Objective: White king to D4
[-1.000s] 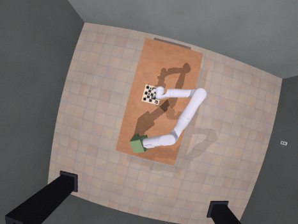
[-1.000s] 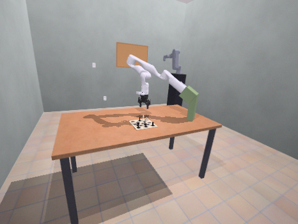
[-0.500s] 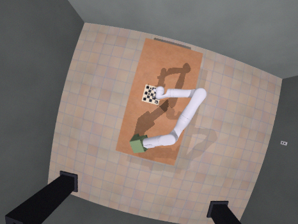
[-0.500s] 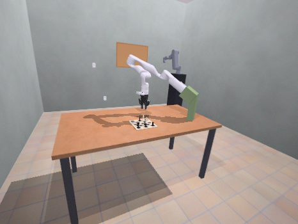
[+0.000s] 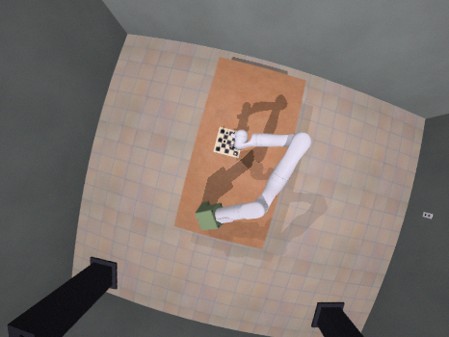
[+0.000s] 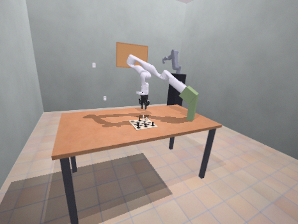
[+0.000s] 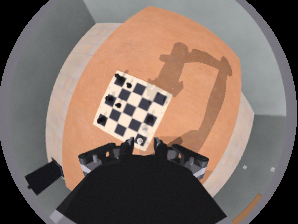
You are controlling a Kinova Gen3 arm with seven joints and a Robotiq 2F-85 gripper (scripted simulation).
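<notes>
Now: hand 110 mm above the white king. Also, from my hand: white piece: 40 mm behind, 130 mm below; then chessboard: 40 mm ahead, 70 mm to the left, 150 mm below.
</notes>
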